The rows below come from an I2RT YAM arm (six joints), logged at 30 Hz.
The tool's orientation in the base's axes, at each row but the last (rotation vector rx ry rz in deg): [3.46, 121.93, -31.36]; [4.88, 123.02, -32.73]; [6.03, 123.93, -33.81]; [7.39, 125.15, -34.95]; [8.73, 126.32, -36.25]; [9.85, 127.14, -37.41]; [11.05, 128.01, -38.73]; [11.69, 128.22, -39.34]
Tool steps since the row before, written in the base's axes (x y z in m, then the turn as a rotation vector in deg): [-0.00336, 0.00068, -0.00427, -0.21, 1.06, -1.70]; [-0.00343, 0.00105, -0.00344, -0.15, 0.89, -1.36]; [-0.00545, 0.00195, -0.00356, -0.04, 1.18, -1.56]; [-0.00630, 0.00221, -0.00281, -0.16, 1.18, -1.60]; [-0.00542, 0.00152, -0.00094, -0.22, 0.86, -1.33]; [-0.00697, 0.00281, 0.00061, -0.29, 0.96, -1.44]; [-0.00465, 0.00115, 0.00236, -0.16, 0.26, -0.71]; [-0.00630, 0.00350, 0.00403, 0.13, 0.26, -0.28]
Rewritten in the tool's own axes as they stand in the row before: [0.00525, 0.00133, -0.00079, 1.30, 1.52, 0.24]; [0.00462, 0.00130, -0.00130, 1.03, 1.25, 0.19]; [0.00588, 0.00154, -0.00305, 1.08, 1.62, 0.24]; [0.00591, 0.00115, -0.00403, 1.18, 1.60, 0.18]; [0.00412, 0.00000, -0.00395, 1.05, 1.20, 0.15]; [0.00399, -0.00010, -0.00640, 1.17, 1.30, 0.11]; [0.00139, -0.00157, -0.00491, 0.60, 0.46, 0.15]; [0.00120, -0.00091, -0.00812, 0.09, 0.38, 0.10]
